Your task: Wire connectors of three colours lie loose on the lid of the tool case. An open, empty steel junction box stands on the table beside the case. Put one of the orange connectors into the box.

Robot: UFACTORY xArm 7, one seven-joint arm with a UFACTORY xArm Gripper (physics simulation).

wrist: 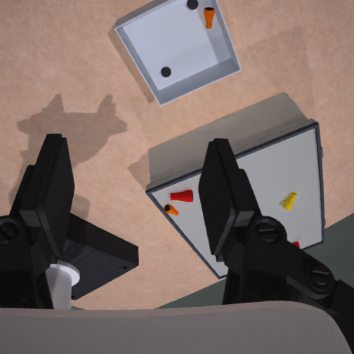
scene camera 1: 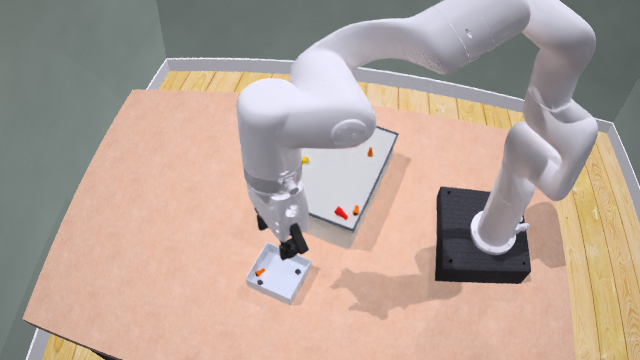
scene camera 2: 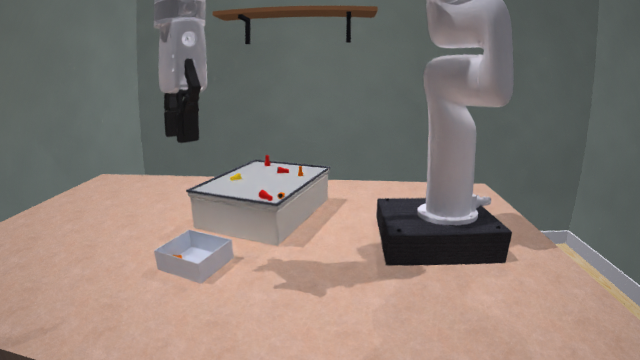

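Where they show: gripper, fingertip midpoint: [scene camera 1: 278, 240] [scene camera 2: 181, 138]; arm's base, origin of the base link: [scene camera 1: 493, 232] [scene camera 2: 447, 214].
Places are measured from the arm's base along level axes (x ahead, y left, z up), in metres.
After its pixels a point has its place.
Observation:
One orange connector [scene camera 1: 260, 272] @[x 0.528, y 0.038, z -0.047 m] [scene camera 2: 177, 256] @[x 0.525, y 0.035, z -0.048 m] [wrist: 209, 18] lies on its side inside the steel junction box [scene camera 1: 278, 281] @[x 0.490, y 0.056, z -0.055 m] [scene camera 2: 177, 267] @[x 0.510, y 0.093, z -0.038 m] [wrist: 170, 45], near a wall. My gripper [scene camera 1: 275, 237] @[x 0.477, y 0.093, z 0.177 m] [scene camera 2: 179, 137] @[x 0.477, y 0.093, z 0.177 m] [wrist: 137, 161] is open and empty, high above the table near the box and the tool case [scene camera 1: 340, 185] @[x 0.353, y -0.129, z 0.030 m] [scene camera 2: 235, 217] @[x 0.421, y -0.060, z -0.010 m] [wrist: 270, 160]. On the lid, a second orange connector [scene camera 1: 356, 210] @[x 0.327, y -0.055, z 0.041 m] [scene camera 2: 281, 195] @[x 0.327, y -0.050, z 0.037 m] [wrist: 171, 209] lies at the near corner beside a red connector [scene camera 1: 341, 213] @[x 0.358, y -0.050, z 0.041 m] [scene camera 2: 265, 195] @[x 0.358, y -0.048, z 0.039 m] [wrist: 181, 196]. A third orange connector [scene camera 1: 370, 151] @[x 0.280, y -0.211, z 0.044 m] [scene camera 2: 300, 171] @[x 0.280, y -0.210, z 0.041 m] stands upright farther back.
A yellow connector [scene camera 1: 305, 160] @[x 0.425, y -0.191, z 0.041 m] [scene camera 2: 236, 177] @[x 0.429, y -0.189, z 0.036 m] [wrist: 290, 201] lies on the lid. Two more red connectors, one upright [scene camera 2: 267, 161] @[x 0.360, y -0.315, z 0.042 m] and one lying [scene camera 2: 283, 170] @[x 0.319, y -0.238, z 0.037 m], are farther back. The arm's black base block [scene camera 1: 460, 260] @[x 0.103, y 0.063, z 0.002 m] [scene camera 2: 445, 247] @[x 0.048, y 0.098, z -0.021 m] [wrist: 107, 255] stands right of the case in the scene views.

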